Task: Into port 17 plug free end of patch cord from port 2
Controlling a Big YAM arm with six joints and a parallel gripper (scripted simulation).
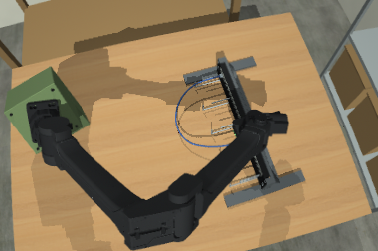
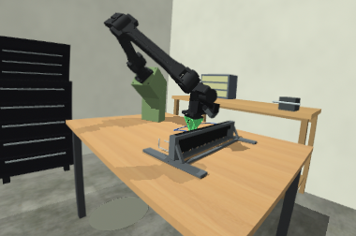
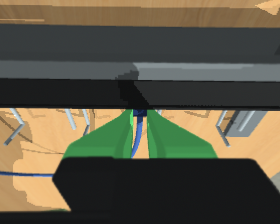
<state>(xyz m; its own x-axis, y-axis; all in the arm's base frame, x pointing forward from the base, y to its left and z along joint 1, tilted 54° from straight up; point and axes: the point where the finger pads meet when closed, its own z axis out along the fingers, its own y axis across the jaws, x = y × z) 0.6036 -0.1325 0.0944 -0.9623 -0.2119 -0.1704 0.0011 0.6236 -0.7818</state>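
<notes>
The plug lies 2 cm ahead of my hand.
</notes>
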